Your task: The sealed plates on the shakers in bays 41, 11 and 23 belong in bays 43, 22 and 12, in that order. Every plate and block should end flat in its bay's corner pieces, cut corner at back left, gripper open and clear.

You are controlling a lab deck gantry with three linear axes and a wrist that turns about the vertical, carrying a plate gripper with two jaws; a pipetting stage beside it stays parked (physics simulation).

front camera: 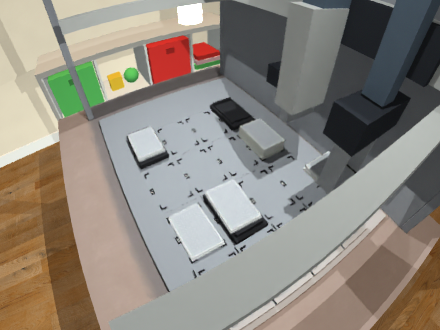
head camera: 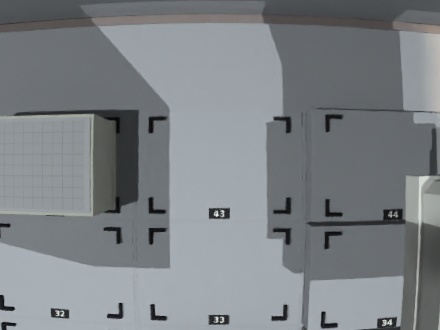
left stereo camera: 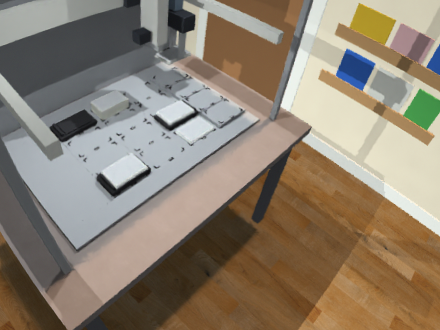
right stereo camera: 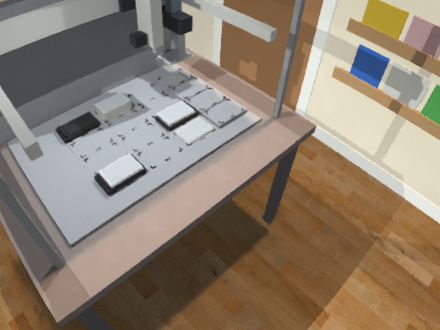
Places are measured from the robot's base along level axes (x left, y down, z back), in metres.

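Pixels of known places: gripper, fingertip midpoint: [front camera: 337, 178] [left stereo camera: 173, 54] [right stereo camera: 174, 56]; robot's base, origin of the base link: [front camera: 129, 142] [left stereo camera: 117, 194] [right stereo camera: 113, 193].
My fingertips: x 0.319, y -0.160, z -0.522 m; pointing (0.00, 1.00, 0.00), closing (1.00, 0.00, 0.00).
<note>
For each thing: its top centre in the pictures, then the offset to it from my fingertips. "spot": a spot on its surface instead.
- shaker, middle of its top: [front camera: 231, 108] [left stereo camera: 72, 121] [right stereo camera: 76, 123] dx +0.046, dy +0.129, dz +0.462 m
- Bay 43, surface spot: [head camera: 219, 170] spot: dx +0.040, dy +0.160, dz +0.130 m
- tall block, middle of its top: [head camera: 22, 165] [front camera: 261, 132] [left stereo camera: 109, 100] [right stereo camera: 112, 102] dx +0.045, dy +0.118, dz +0.294 m
- white plate, middle of its top: [front camera: 194, 228] [left stereo camera: 195, 128] [right stereo camera: 194, 128] dx -0.276, dy +0.145, dz +0.130 m
- Bay 44, surface spot: [head camera: 355, 170] spot: dx +0.041, dy +0.145, dz +0.005 m
My gripper [front camera: 325, 169] [left stereo camera: 173, 54] [right stereo camera: 175, 55] is shut on a sealed plate [front camera: 317, 161] [head camera: 422, 260], high over the deck's back right; the gantry hides much of it in the front view. The shaker [front camera: 231, 113] [left stereo camera: 74, 125] [right stereo camera: 78, 127] in bay 41 is bare. Bay 43 [front camera: 283, 183] [head camera: 219, 170] holds no plate. One sealed plate [front camera: 147, 144] [left stereo camera: 125, 171] [right stereo camera: 120, 171] sits on bay 11's shaker, another [front camera: 234, 206] [left stereo camera: 176, 113] [right stereo camera: 176, 114] on bay 23's. Bays 22 [front camera: 186, 175] and 12 [front camera: 152, 191] show their labels and hold no plate.
A tall block [front camera: 262, 137] [head camera: 45, 165] [left stereo camera: 110, 104] [right stereo camera: 113, 106] stands in bay 42, beside bay 43. A white plate [front camera: 196, 231] [left stereo camera: 195, 130] [right stereo camera: 194, 130] lies beside bay 23's shaker. Bay 44 [head camera: 355, 170] has a raised base. The pipetting stage [front camera: 310, 65] hangs near the gantry.
</note>
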